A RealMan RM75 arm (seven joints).
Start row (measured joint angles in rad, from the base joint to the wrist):
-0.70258, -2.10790, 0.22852, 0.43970, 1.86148, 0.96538, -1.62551
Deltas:
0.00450, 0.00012, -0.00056, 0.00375, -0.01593, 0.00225, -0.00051
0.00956, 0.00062, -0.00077, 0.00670, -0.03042, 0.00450, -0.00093
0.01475, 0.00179, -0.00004, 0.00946, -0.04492, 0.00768, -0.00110
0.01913, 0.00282, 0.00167, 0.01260, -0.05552, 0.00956, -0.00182
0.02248, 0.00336, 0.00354, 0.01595, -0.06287, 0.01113, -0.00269
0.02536, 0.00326, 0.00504, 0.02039, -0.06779, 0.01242, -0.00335
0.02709, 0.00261, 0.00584, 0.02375, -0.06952, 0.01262, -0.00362
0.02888, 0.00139, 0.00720, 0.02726, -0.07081, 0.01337, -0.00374
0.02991, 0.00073, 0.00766, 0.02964, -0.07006, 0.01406, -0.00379
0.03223, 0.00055, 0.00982, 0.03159, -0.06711, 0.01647, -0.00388
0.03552, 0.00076, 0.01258, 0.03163, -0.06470, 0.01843, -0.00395
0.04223, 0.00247, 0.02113, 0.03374, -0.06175, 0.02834, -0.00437
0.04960, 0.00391, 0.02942, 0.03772, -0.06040, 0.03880, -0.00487
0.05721, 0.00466, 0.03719, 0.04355, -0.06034, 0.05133, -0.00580
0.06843, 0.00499, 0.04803, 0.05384, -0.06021, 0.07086, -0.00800
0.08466, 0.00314, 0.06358, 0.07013, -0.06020, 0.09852, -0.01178
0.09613, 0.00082, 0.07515, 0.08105, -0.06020, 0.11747, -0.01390
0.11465, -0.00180, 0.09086, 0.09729, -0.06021, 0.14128, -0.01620
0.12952, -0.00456, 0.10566, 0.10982, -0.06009, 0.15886, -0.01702
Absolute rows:
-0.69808, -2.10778, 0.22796, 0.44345, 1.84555, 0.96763, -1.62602
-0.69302, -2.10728, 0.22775, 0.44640, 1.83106, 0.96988, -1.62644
-0.68783, -2.10611, 0.22848, 0.44916, 1.81656, 0.97306, -1.62661
-0.68345, -2.10508, 0.23019, 0.45230, 1.80596, 0.97494, -1.62733
-0.68010, -2.10454, 0.23206, 0.45565, 1.79861, 0.97651, -1.62820
-0.67722, -2.10464, 0.23356, 0.46009, 1.79369, 0.97780, -1.62886
-0.67549, -2.10529, 0.23436, 0.46345, 1.79196, 0.97800, -1.62913
-0.67370, -2.10651, 0.23572, 0.46696, 1.79067, 0.97875, -1.62925
-0.67267, -2.10717, 0.23618, 0.46934, 1.79142, 0.97944, -1.62930
-0.67035, -2.10735, 0.23834, 0.47129, 1.79437, 0.98185, -1.62939
-0.66706, -2.10714, 0.24110, 0.47133, 1.79678, 0.98381, -1.62946
-0.66035, -2.10543, 0.24965, 0.47344, 1.79973, 0.99372, -1.62988
-0.65298, -2.10399, 0.25794, 0.47742, 1.80108, 1.00418, -1.63038
-0.64537, -2.10324, 0.26571, 0.48325, 1.80114, 1.01671, -1.63131
-0.63415, -2.10291, 0.27655, 0.49354, 1.80127, 1.03624, -1.63351
-0.61792, -2.10476, 0.29210, 0.50983, 1.80128, 1.06390, -1.63729
-0.60645, -2.10708, 0.30367, 0.52075, 1.80128, 1.08285, -1.63941
-0.58793, -2.10970, 0.31938, 0.53699, 1.80127, 1.10666, -1.64171
-0.57306, -2.11246, 0.33418, 0.54952, 1.80139, 1.12424, -1.64253

